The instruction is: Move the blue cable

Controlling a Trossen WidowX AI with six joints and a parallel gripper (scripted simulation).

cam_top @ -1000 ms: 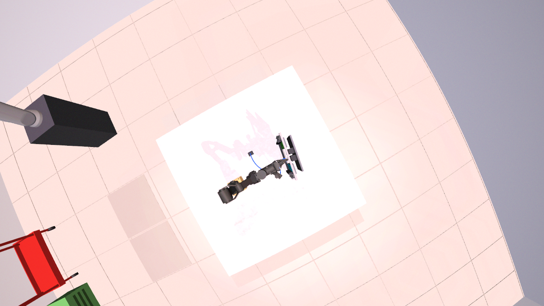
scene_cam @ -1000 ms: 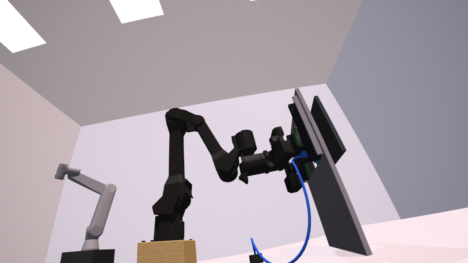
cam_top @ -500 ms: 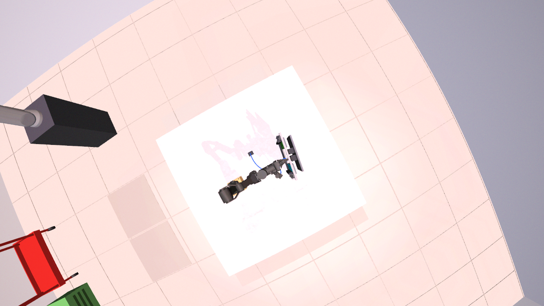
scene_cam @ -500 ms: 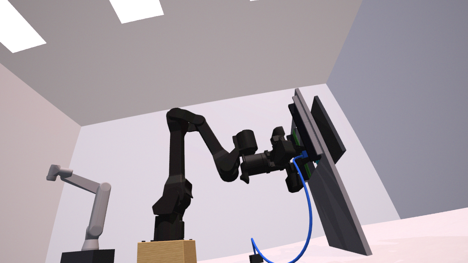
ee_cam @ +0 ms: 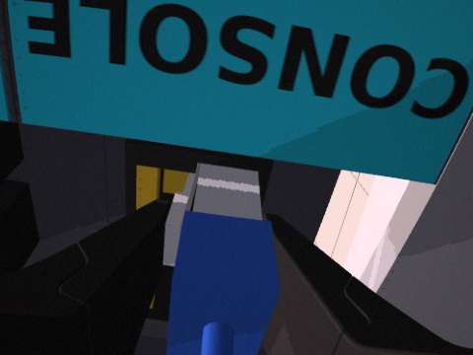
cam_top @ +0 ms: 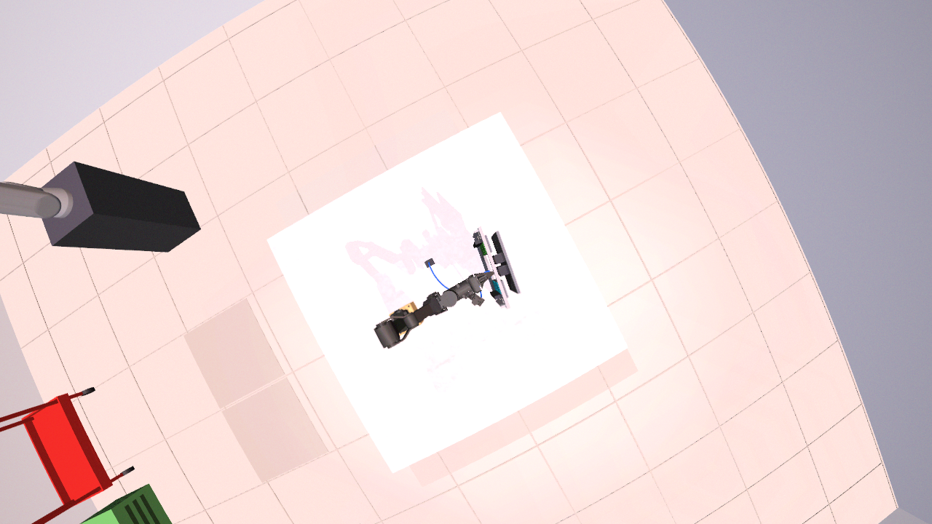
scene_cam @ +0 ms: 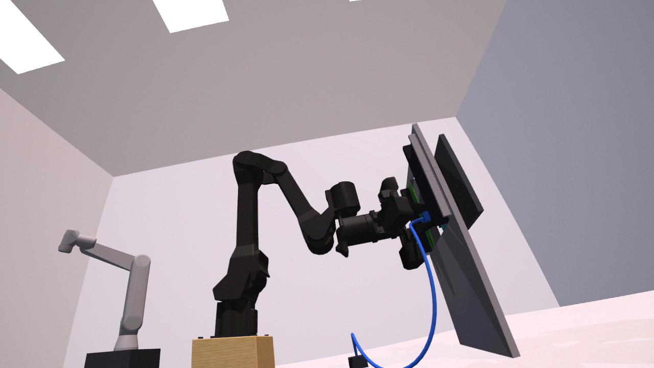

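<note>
Right now the blue plug is right at my gripper tip. Round my gripper tip: dark rack panel 30 mm ahead, 20 mm to the left, 50 mm above; black block 210 mm behind, 170 mm to the left, 240 mm below.
</note>
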